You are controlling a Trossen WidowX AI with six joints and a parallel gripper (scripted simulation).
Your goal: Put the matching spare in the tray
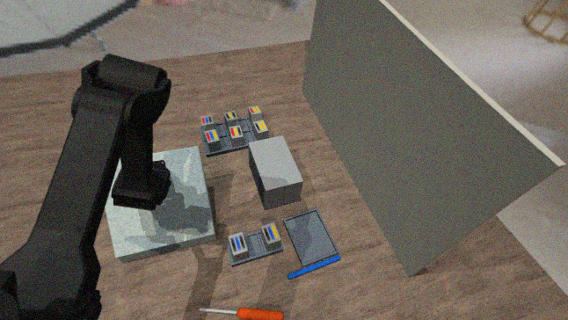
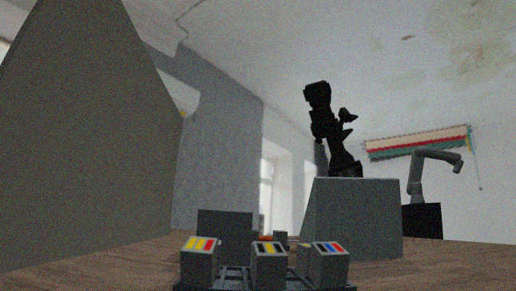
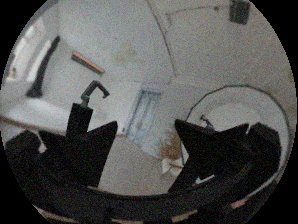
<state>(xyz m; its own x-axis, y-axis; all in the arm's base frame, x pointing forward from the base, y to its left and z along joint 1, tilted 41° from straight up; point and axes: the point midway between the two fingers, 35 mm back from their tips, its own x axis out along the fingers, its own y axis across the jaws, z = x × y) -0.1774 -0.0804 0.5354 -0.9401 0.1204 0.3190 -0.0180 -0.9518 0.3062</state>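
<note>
The grey spare lies 60 cm to the left of my gripper tip, 47 cm below it and 42 cm ahead of it. Round my gripper tip: wall panel 73 cm ahead, 46 cm to the left, 29 cm below; then grey mounted unit 49 cm ahead, 46 cm below, 45 cm to the left; then flat grey tray 55 cm ahead, 51 cm below, 26 cm to the left.
</note>
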